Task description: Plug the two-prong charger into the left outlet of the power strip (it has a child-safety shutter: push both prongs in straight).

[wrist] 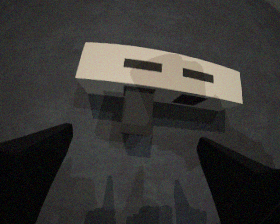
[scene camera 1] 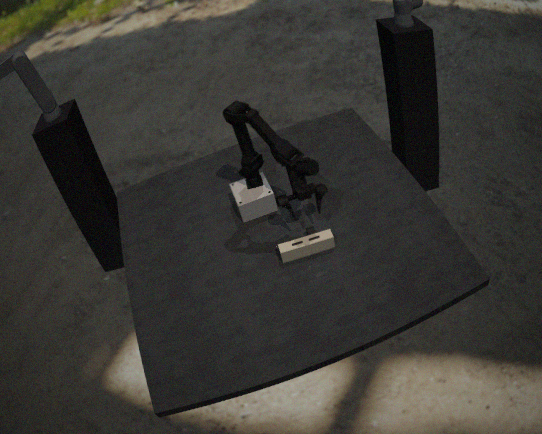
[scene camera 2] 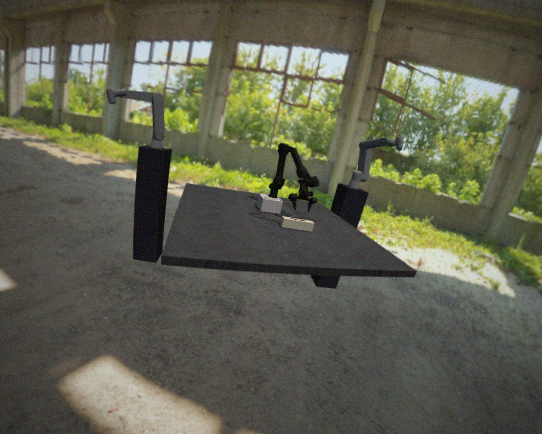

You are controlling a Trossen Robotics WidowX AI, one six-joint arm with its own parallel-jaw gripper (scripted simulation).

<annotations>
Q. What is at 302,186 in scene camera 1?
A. The gripper.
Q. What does the gripper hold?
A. Nothing.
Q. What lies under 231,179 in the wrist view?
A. The gripper.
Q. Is the gripper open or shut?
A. Open.
</annotations>
